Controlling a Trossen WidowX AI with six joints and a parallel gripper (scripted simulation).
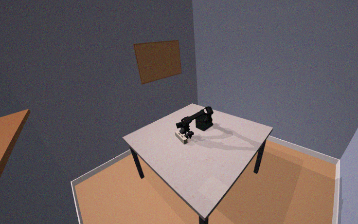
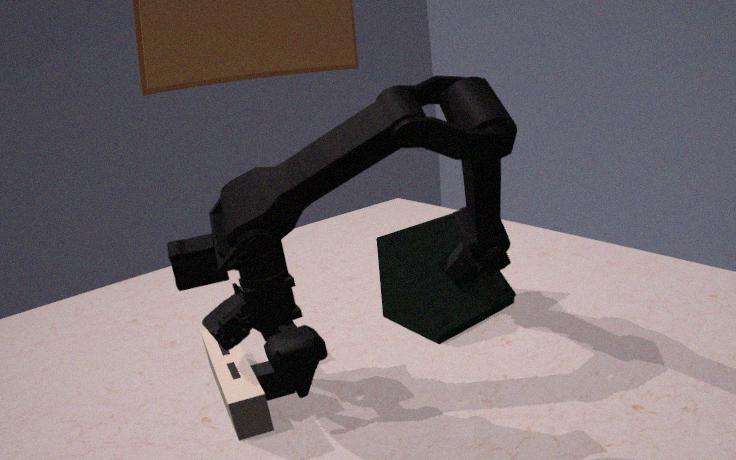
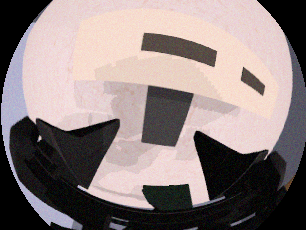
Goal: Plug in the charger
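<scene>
Now: the charger 4 cm ahead of my gripper tip, 1 cm to the right of it and 1 cm above it.
</scene>
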